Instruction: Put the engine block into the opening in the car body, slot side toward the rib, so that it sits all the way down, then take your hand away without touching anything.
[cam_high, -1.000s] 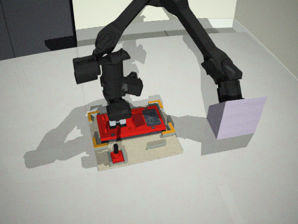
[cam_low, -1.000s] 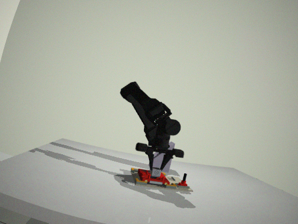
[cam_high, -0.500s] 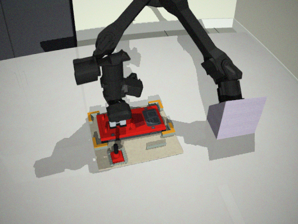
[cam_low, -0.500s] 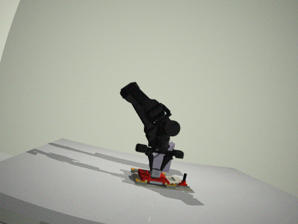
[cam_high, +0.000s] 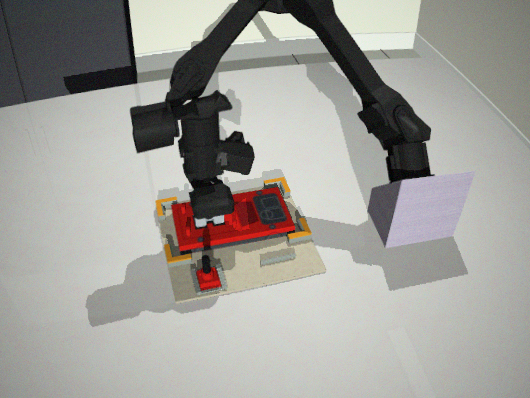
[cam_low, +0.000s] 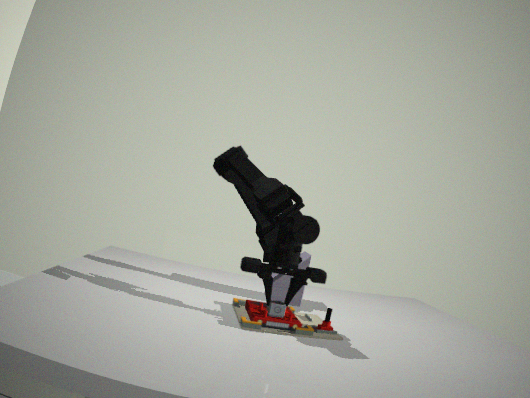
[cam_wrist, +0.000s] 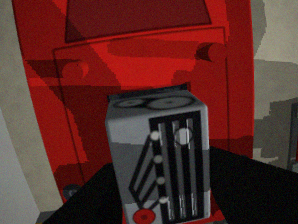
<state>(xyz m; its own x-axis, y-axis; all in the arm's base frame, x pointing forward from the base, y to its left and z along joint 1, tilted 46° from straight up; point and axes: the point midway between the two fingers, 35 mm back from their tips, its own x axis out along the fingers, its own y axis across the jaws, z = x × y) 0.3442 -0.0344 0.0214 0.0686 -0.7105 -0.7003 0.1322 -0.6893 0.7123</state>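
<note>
Right now my gripper tip is 40 mm past the beige baseplate, 30 mm above it and 10 mm to the right of it. Round my gripper tip: engine block (10 mm below); then black peg (120 mm to the left, 10 mm below).
</note>
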